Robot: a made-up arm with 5 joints. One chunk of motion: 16 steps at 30 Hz.
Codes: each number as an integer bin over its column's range. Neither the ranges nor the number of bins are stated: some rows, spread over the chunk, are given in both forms.
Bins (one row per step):
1: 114 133 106 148 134
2: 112 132 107 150 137
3: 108 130 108 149 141
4: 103 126 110 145 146
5: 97 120 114 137 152
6: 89 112 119 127 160
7: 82 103 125 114 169
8: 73 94 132 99 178
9: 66 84 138 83 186
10: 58 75 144 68 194
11: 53 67 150 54 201
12: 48 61 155 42 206
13: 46 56 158 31 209
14: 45 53 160 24 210
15: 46 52 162 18 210
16: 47 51 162 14 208
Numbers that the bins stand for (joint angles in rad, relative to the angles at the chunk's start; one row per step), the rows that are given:
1: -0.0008 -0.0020 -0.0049 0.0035 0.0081
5: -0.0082 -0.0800 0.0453 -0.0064 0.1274
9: -0.0215 -0.2960 0.1959 -0.0551 0.3527
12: -0.0293 -0.4340 0.3025 -0.0921 0.4853
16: -0.0297 -0.4940 0.3465 -0.1174 0.4985
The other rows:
2: -0.0017 -0.0080 0.0014 0.0053 0.0280
3: -0.0034 -0.0200 0.0076 0.0044 0.0545
4: -0.0056 -0.0440 0.0202 0.0008 0.0876
6: -0.0116 -0.1280 0.0767 -0.0155 0.1804
7: -0.0146 -0.1820 0.1143 -0.0272 0.2400
8: -0.0185 -0.2360 0.1582 -0.0407 0.2997
10: -0.0250 -0.3500 0.2335 -0.0687 0.4057
11: -0.0271 -0.3980 0.2712 -0.0813 0.4521
13: -0.0302 -0.4640 0.3214 -0.1020 0.5051
14: -0.0306 -0.4820 0.3339 -0.1084 0.5118
15: -0.0302 -0.4880 0.3465 -0.1138 0.5118

